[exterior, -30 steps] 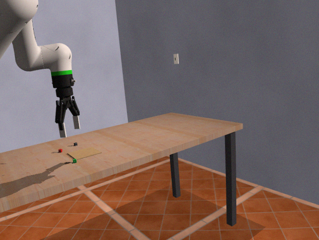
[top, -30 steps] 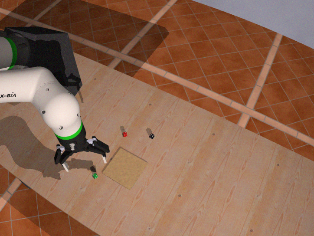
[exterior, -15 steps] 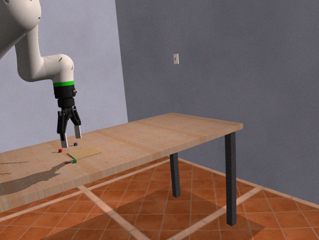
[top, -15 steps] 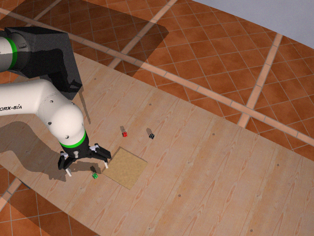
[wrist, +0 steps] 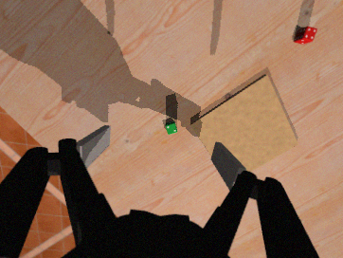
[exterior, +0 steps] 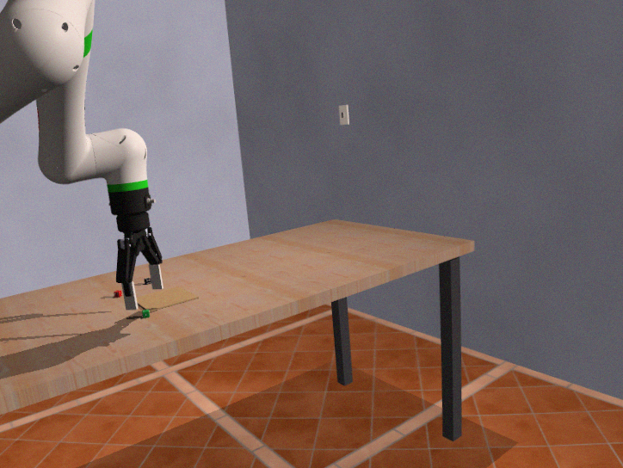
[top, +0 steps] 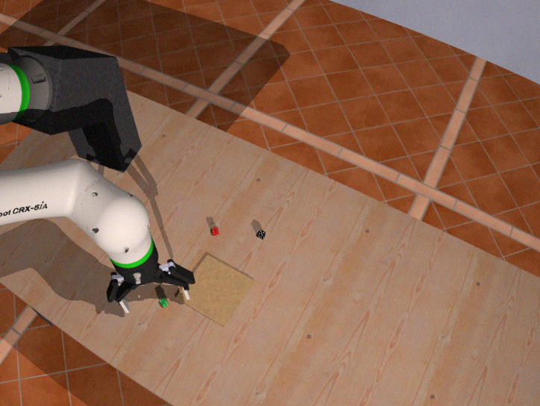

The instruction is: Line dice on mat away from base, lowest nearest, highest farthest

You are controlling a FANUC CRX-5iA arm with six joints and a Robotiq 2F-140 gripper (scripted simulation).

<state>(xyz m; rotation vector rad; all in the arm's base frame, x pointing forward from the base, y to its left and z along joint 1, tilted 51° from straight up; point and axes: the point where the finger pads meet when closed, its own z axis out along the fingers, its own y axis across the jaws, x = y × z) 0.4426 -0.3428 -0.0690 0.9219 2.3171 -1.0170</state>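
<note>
Now: hand 50 mm above the green die and 20 mm to the right of it. Round my hand: red die (250 mm to the left, 50 mm below, 10 mm ahead); then tan mat (110 mm to the left, 90 mm ahead, 60 mm below); then black die (290 mm to the left, 120 mm ahead, 50 mm below).
</note>
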